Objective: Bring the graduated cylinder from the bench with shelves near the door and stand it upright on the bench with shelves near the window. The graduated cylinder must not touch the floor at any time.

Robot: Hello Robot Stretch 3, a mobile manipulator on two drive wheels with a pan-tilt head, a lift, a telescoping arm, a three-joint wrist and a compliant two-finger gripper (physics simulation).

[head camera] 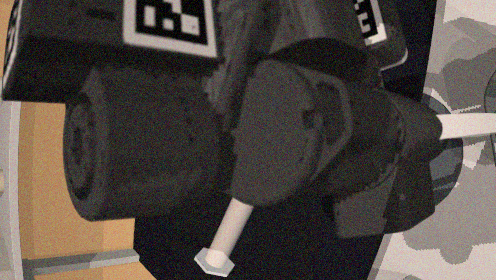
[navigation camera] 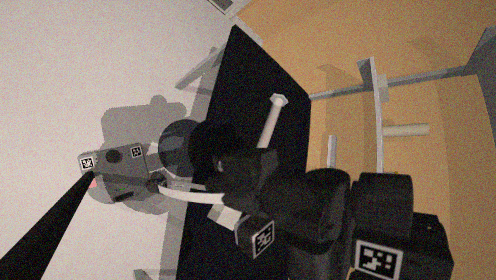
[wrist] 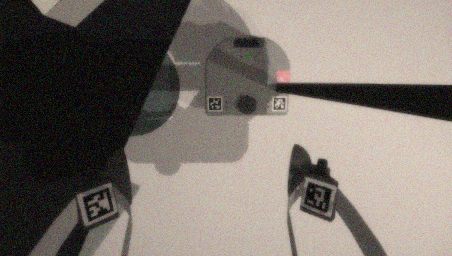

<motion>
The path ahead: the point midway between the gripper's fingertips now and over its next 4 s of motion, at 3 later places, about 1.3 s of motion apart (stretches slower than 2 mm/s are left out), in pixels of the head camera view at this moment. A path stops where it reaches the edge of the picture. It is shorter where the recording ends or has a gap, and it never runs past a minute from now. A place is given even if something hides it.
My gripper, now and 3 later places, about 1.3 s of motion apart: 452,142; 358,162; 246,184; 190,192
</motion>
